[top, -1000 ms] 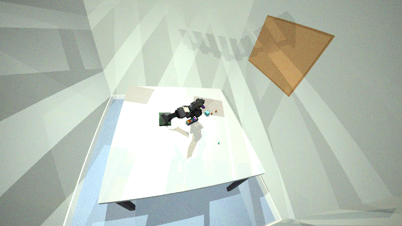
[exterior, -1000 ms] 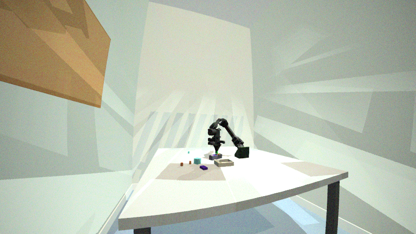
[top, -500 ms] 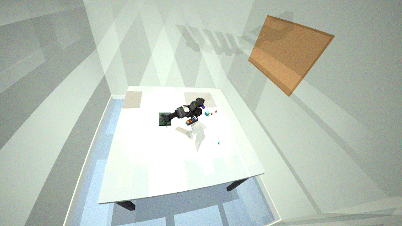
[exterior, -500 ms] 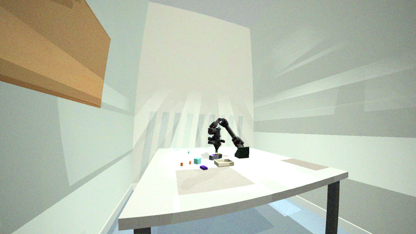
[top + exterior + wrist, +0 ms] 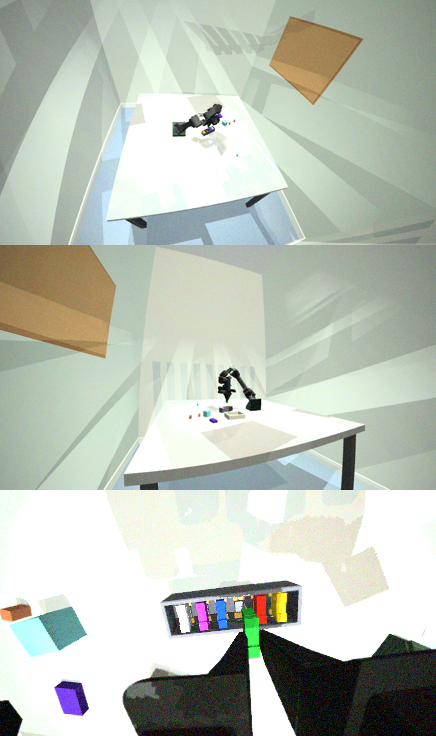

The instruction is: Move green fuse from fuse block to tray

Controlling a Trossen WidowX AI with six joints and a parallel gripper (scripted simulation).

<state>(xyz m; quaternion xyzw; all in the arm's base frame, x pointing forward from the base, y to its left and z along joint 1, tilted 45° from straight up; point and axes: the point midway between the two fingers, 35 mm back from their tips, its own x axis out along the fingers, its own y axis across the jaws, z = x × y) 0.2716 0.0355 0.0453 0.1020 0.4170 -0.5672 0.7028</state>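
The beige tray is 19 cm to the left of my gripper tip, 9 cm below it and 1 cm ahead of it. The rest, counted from my gripper tip: green fuse (1 cm below); cyan cube (21 cm ahead, 11 cm to the left, 7 cm below); purple block (24 cm to the left, 19 cm ahead, 9 cm below).
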